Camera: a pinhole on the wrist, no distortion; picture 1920 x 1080 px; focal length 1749.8 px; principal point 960.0 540.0 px. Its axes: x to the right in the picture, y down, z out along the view. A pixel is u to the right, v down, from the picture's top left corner.
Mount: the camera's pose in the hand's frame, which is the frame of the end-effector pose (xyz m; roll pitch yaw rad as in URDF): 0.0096 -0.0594 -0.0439 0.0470 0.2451 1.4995
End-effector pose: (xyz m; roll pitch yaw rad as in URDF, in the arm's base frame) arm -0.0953 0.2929 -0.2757 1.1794 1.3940 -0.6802
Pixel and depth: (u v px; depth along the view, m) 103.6 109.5 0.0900
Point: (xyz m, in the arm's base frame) -0.1840 0.2612 -0.3194
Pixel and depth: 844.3 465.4 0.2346
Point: -0.1631 0.1162 -0.2993
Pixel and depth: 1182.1 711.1 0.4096
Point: -0.1074 -0.0592 -0.2374
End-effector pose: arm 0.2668 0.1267 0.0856 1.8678 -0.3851 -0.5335
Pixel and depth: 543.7 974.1 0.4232
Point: 0.0740 -0.1825 -0.0916
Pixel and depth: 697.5 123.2 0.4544
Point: 0.2320 -0.2971 0.0052
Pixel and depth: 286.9 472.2 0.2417
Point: 0.2483 -0.0669 -0.0435
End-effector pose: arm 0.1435 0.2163 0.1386 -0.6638 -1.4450 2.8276
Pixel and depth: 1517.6 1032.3 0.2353
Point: 0.1796 0.0333 0.1138
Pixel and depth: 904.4 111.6 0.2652
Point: 0.2580 0.0497 0.2503
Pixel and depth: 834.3 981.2 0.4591
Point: 0.3591 -0.1450 0.0995
